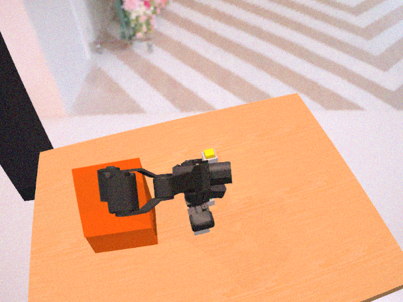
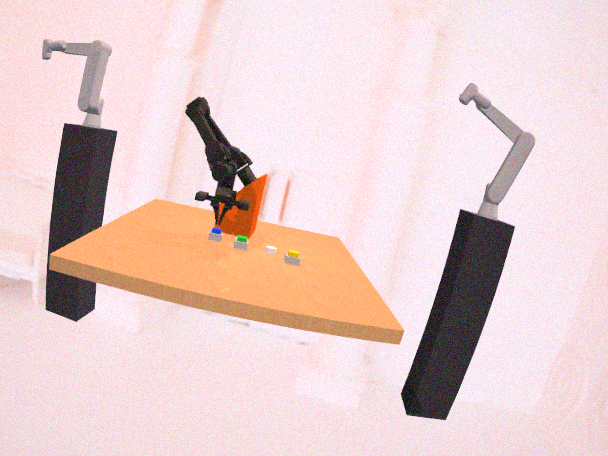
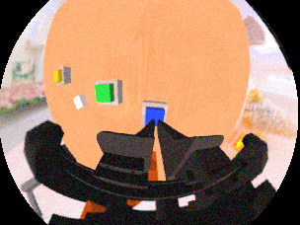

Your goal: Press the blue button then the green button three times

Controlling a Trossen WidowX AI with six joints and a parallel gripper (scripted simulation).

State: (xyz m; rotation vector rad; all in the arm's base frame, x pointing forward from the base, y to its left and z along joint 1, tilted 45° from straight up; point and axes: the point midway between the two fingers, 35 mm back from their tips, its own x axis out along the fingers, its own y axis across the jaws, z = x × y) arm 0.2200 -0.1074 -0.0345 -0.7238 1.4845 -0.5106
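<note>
Now: the blue button 2 cm below my gripper tip. Round my gripper tip: green button: 10 cm to the left, 3 cm ahead, 2 cm below; then yellow button: 28 cm to the left, 6 cm ahead, 2 cm below; then small white block: 20 cm to the left, 4 cm below, 1 cm behind.
</note>
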